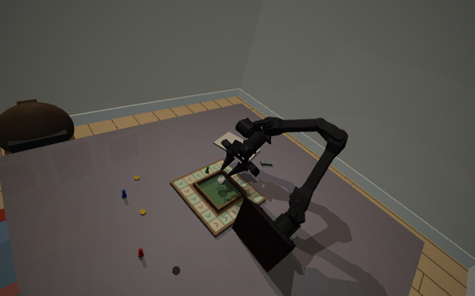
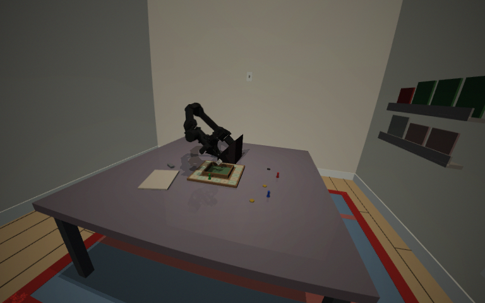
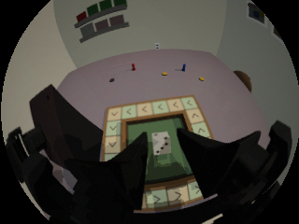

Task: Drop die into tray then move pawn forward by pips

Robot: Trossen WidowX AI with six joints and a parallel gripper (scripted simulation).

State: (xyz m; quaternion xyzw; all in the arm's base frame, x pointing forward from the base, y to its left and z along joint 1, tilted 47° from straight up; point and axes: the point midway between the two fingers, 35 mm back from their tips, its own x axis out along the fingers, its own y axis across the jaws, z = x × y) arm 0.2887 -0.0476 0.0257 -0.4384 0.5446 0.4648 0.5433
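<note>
The white die is 10 mm to the right of my gripper tip and 20 mm below it. Round my gripper tip: grey block: 10 mm behind, 330 mm to the right, 110 mm below; then green pawn: 110 mm ahead, 30 mm to the right, 90 mm below; then green dice tray: 110 mm below.
</note>
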